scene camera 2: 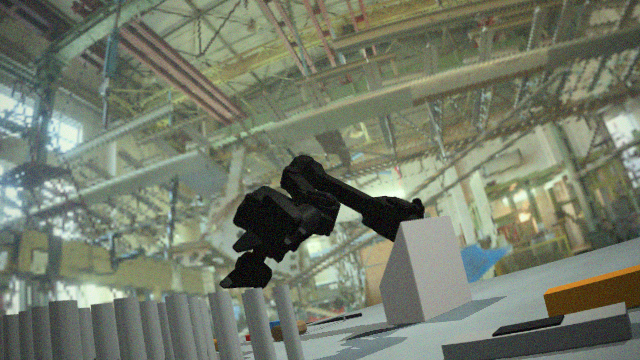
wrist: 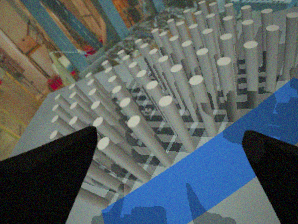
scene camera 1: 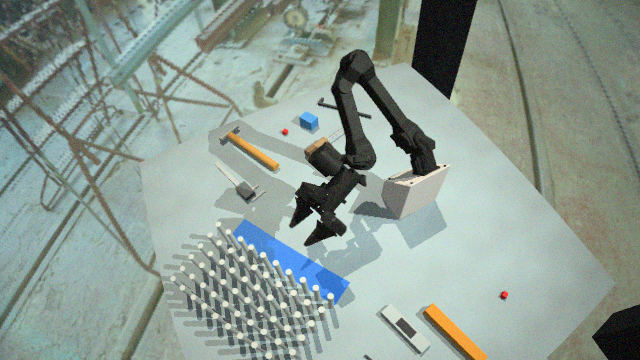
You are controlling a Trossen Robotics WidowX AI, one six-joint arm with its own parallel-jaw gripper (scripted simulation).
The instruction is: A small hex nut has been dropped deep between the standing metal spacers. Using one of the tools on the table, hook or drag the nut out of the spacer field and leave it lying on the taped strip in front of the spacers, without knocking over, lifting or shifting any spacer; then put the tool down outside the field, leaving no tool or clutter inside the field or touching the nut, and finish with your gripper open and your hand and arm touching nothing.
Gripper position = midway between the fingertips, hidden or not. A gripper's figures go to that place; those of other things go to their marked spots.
The gripper (scene camera 1: 297, 236): 82 cm from the lens. A blue taped strip (scene camera 1: 288, 258) is 96 cm from the lens.
